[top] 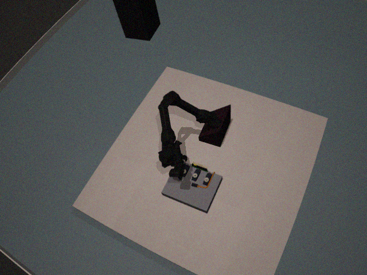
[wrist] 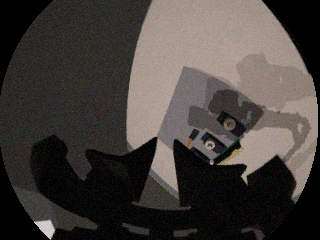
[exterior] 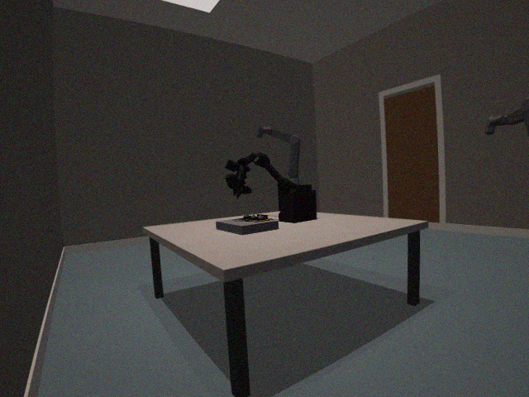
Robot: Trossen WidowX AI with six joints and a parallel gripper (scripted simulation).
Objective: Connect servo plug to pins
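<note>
Now: the grey printed holder 17 cm below my gripper tip, 3 cm to the left of it and 1 cm ahead of it.
</note>
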